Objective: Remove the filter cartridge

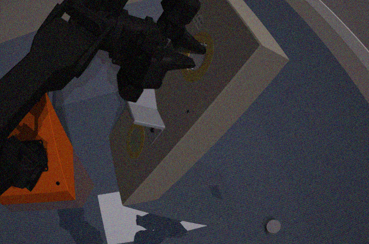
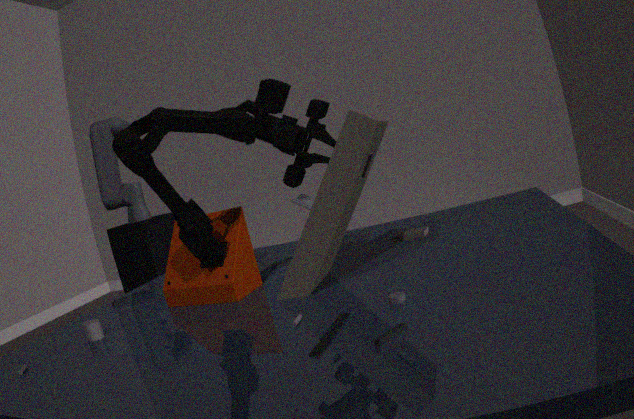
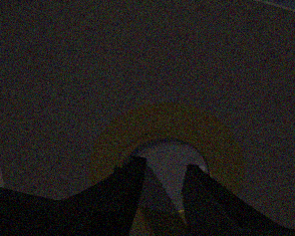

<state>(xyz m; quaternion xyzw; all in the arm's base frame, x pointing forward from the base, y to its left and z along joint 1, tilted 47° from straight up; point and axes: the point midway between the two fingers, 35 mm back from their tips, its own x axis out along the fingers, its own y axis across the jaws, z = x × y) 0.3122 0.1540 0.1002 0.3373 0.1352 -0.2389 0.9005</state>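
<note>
My gripper tip is now 80 mm above the tan service panel and 40 mm past it. Also, from my gripper tip: round grey filter cartridge 10 mm below, 10 mm ahead.
</note>
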